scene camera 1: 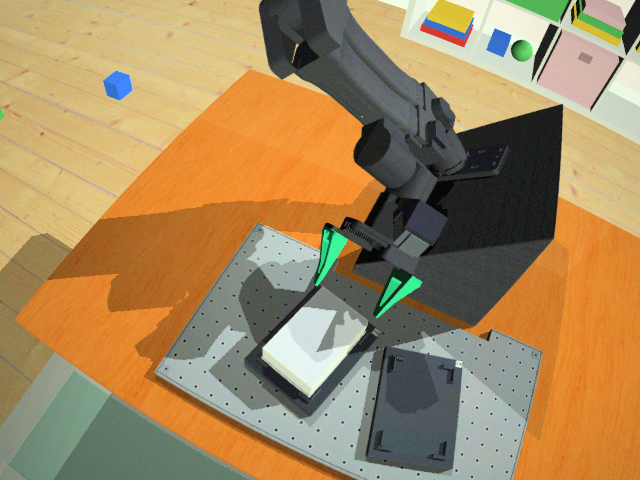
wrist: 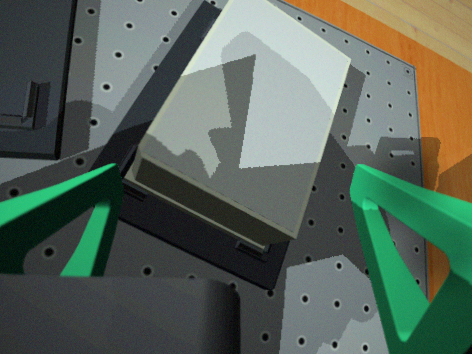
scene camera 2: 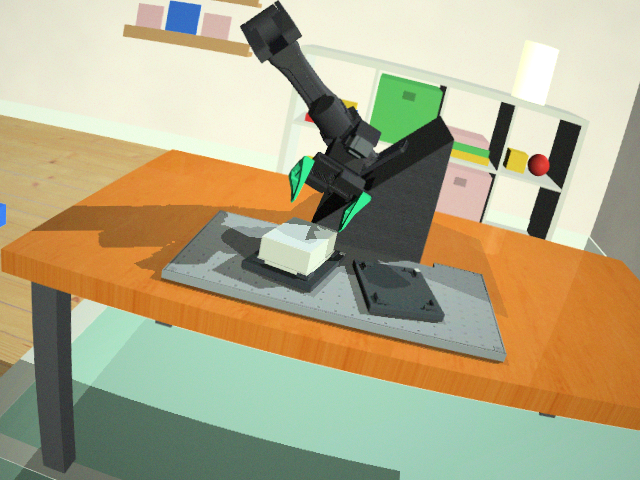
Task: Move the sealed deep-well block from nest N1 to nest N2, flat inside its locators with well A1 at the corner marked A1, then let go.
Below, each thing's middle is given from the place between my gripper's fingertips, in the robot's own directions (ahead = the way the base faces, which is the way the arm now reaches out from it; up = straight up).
Scene:
I see my gripper 60 mm short of the white block (scene camera 1: 317, 338), 40 mm above it and 10 mm to the left of it.

